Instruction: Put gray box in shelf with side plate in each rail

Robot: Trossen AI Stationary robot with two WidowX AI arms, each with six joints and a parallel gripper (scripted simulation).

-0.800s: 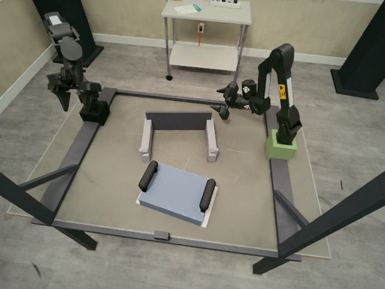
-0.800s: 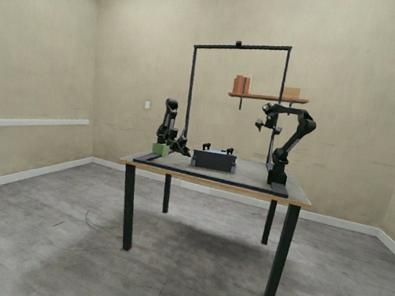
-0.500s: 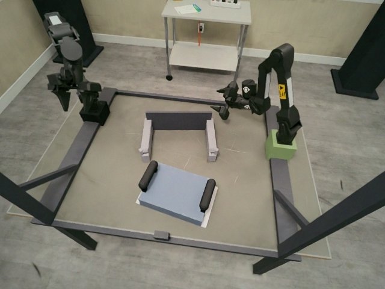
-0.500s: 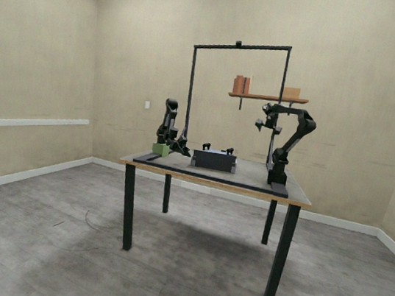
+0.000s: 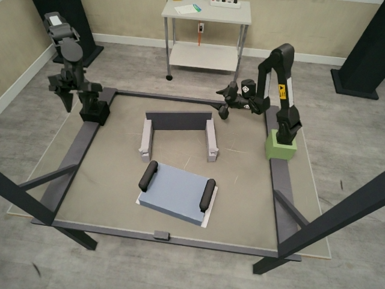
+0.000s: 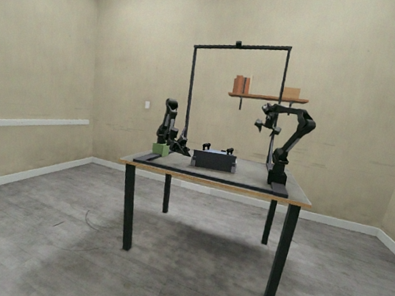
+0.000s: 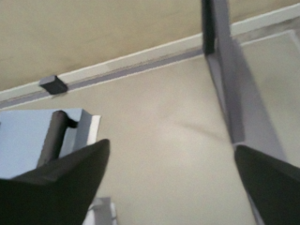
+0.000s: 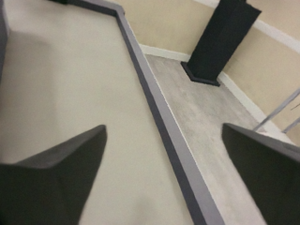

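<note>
My left gripper is now 380 mm to the left of the gray box, 260 mm above it and 110 mm past it. The rest, counted from my left hand: shelf back wall (300 mm to the right, 240 mm ahead, 230 mm below).
Right now the shelf back wall is 17 cm to the left of my right hand, 15 cm behind it and 3 cm below it. The rest, counted from my right hand: gray box (49 cm behind, 8 cm to the left, 6 cm below).
</note>
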